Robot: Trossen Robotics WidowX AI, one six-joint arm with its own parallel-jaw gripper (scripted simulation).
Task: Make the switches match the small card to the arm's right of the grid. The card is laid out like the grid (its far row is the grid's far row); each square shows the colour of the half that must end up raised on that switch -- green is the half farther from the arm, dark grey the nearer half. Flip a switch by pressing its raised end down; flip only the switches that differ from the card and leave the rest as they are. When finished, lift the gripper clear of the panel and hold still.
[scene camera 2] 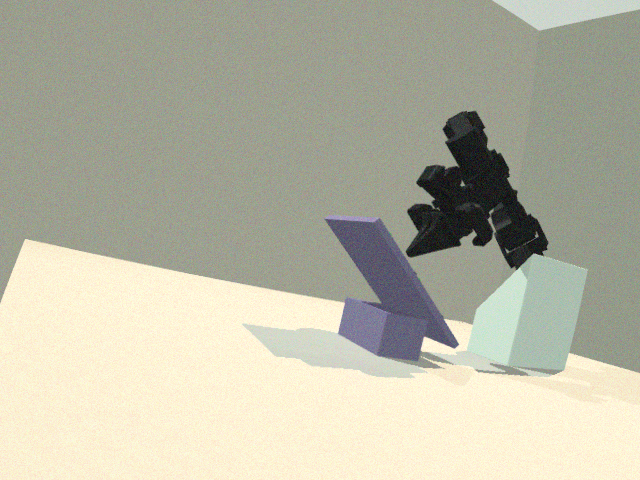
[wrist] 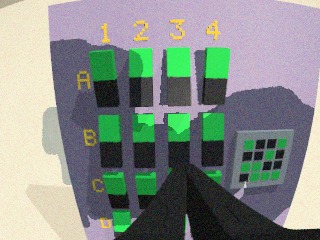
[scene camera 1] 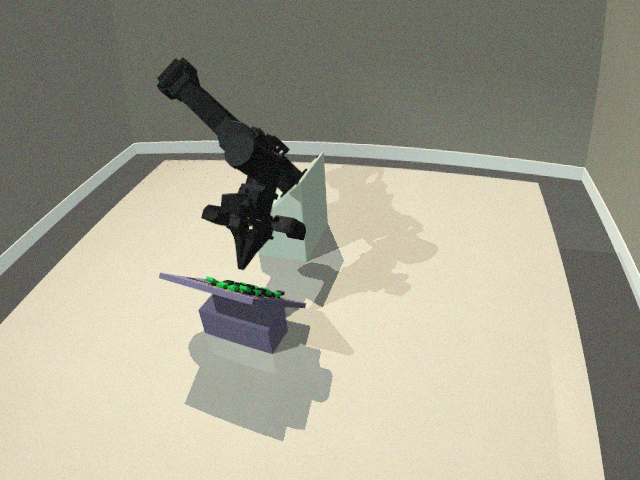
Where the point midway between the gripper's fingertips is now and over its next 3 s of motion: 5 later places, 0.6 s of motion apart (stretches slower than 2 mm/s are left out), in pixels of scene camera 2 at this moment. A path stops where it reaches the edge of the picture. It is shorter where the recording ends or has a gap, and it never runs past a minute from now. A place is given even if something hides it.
My gripper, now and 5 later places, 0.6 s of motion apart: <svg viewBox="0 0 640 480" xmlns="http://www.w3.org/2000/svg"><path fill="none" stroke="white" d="M408 254L398 264L398 266L397 267L398 267L424 245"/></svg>
